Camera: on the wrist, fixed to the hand. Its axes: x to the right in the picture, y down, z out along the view.
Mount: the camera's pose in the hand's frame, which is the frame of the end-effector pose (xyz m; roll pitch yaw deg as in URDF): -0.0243 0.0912 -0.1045 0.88 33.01 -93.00
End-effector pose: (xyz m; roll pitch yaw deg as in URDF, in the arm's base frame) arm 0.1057 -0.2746 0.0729 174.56 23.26 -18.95
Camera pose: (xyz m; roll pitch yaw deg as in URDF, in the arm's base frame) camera 0.1004 -0.3583 0.1860 -152.70 -26.27 61.91
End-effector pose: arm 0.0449 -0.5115 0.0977 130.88 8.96 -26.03
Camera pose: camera 0.0510 -0.4930 0.2372 -167.47 15.45 69.11
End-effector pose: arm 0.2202 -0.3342 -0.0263 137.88 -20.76 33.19
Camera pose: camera 0.1587 -0.3715 0.0948 161.88 9.37 122.33
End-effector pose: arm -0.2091 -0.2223 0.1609 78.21 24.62 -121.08
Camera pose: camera -0.1087 -0.2900 0.2328 -123.50 55.91 18.67
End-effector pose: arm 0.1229 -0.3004 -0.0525 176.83 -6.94 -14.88
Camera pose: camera 0.0649 -0.3732 0.0531 173.12 -29.25 81.95
